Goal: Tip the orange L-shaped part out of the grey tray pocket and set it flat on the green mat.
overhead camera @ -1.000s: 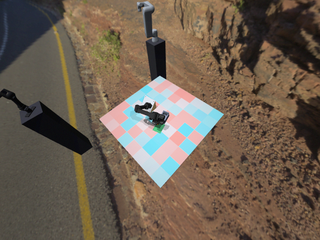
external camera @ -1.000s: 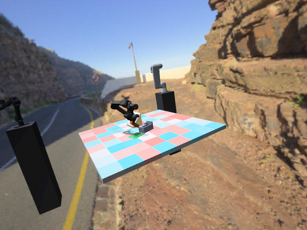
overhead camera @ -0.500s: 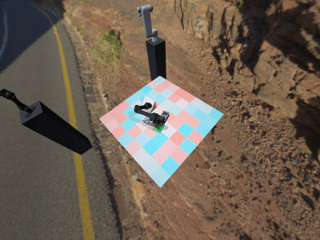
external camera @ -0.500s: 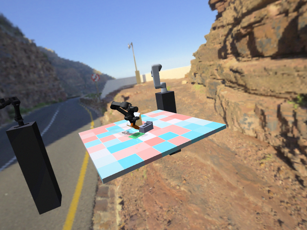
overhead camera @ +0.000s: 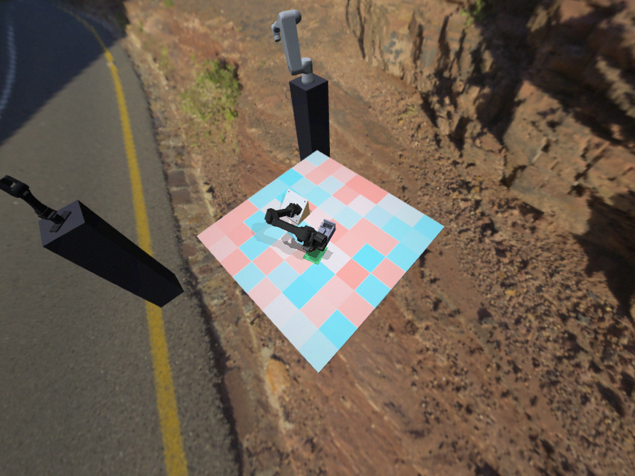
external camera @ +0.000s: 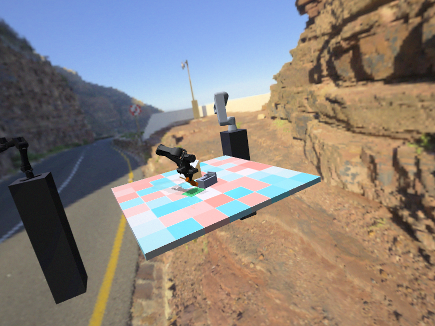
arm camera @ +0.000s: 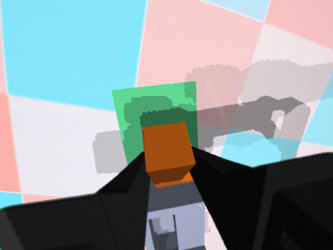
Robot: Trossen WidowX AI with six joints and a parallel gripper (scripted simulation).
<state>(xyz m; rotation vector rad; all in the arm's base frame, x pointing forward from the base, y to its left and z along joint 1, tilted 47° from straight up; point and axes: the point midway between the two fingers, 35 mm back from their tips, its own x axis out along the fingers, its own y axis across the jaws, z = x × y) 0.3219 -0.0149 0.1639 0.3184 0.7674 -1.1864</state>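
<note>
Right now my gripper tip is 11 cm above the green mat, 2 cm to the right of it and 1 cm past it. Also, from my gripper tip: orange L-shaped part (3 cm to the left, 3 cm below, 3 cm behind).
</note>
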